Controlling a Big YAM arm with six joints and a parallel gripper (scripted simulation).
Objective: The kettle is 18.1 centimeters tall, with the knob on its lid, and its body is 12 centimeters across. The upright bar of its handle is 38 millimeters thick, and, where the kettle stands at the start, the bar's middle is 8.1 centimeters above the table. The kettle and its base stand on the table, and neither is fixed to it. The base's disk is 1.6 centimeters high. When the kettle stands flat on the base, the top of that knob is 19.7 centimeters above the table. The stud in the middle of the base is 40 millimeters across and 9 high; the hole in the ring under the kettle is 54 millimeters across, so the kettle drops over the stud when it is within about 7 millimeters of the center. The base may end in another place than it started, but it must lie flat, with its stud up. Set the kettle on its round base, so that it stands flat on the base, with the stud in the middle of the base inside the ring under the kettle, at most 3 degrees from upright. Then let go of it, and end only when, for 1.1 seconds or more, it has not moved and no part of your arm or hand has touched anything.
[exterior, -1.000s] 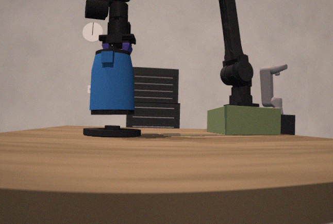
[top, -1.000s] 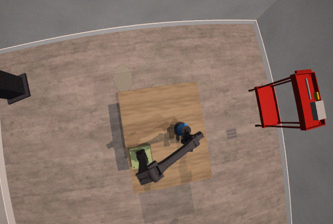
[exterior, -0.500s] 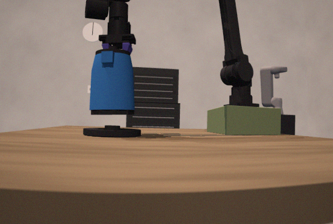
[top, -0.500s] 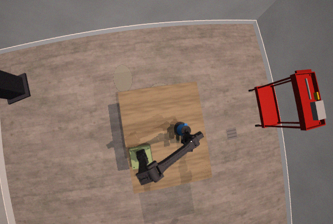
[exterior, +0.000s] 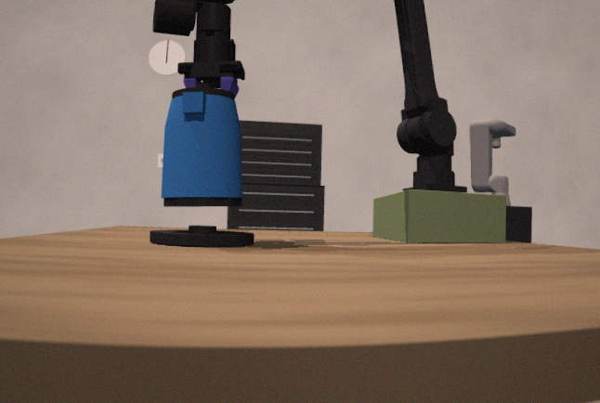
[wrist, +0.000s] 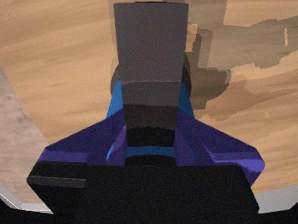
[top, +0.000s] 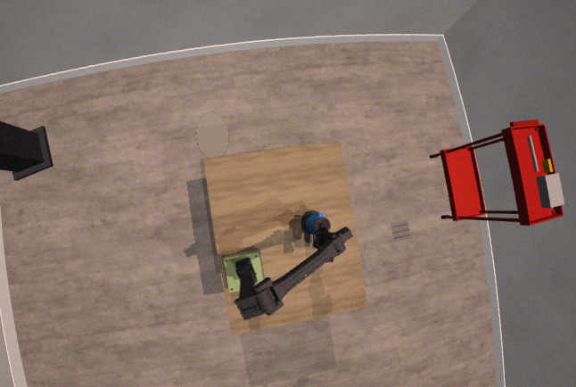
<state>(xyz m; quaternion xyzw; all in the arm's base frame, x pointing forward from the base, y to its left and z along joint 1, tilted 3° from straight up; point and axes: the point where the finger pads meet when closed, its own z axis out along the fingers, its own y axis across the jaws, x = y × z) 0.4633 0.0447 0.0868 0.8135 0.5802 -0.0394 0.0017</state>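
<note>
Now: hand 1 cm short of the blue kettle, 3 cm to the right of it and 5 cm above it. Also, from my hand: round black base 2 cm ahead, 7 cm to the left, 18 cm below.
</note>
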